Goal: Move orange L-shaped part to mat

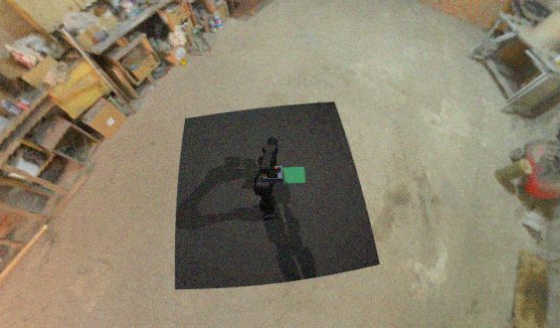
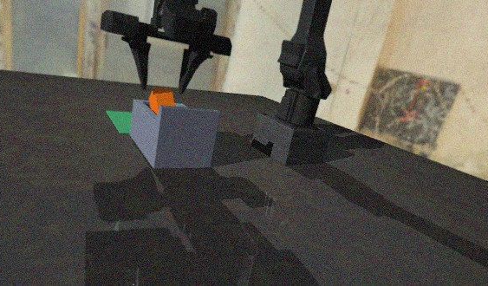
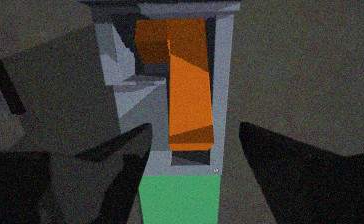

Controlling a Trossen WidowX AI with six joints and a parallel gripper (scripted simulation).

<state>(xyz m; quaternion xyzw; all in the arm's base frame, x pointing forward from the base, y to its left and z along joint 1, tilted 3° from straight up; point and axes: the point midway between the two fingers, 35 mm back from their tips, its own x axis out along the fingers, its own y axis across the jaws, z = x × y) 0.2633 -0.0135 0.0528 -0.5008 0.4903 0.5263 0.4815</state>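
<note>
Right now the orange L-shaped part is 5 cm below my gripper tip, 3 cm to the left of it and 2 cm behind it. Round my gripper tip: green mat 15 cm to the right, 11 cm below, 1 cm behind.
</note>
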